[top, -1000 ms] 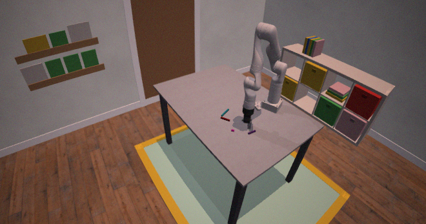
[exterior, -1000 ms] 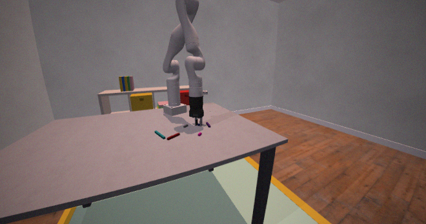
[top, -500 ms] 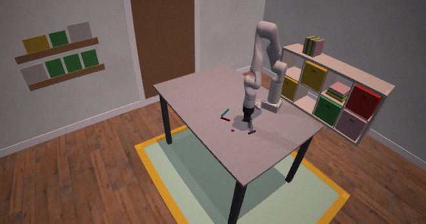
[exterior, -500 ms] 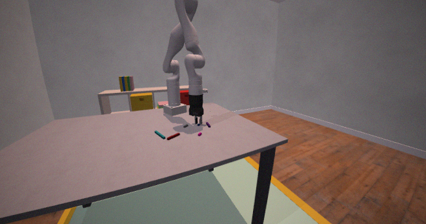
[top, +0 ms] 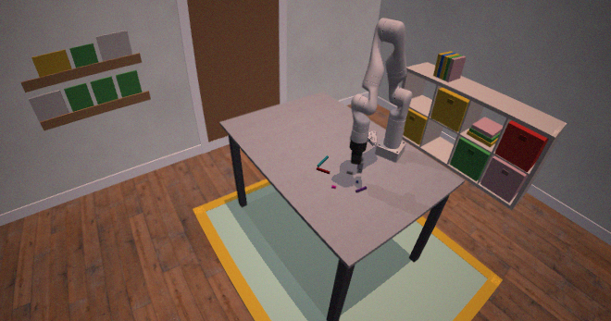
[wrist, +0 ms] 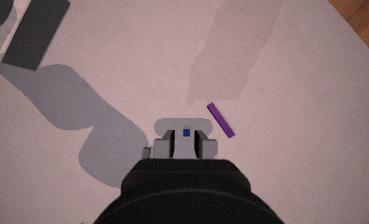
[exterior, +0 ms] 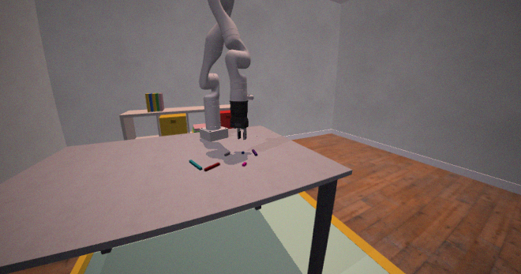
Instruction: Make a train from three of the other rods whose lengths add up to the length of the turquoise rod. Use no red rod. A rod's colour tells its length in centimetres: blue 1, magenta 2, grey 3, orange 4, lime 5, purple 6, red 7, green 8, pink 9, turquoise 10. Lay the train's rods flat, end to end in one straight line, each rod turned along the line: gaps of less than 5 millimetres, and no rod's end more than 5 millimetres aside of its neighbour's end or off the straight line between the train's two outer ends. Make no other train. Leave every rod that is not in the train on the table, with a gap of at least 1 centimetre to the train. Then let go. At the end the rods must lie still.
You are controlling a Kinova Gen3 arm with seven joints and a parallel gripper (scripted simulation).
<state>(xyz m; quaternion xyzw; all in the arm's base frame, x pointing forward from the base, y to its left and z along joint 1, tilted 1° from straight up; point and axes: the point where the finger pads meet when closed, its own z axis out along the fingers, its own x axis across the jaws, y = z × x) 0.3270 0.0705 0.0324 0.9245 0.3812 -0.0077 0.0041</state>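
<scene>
Right now the grey rod is 10 mm behind my hand, 70 mm to the right of it and 90 mm below it. Also, from my hand: blue rod (90 mm below); magenta rod (120 mm ahead, 40 mm to the right, 90 mm below); purple rod (30 mm ahead, 50 mm to the left, 90 mm below).
</scene>
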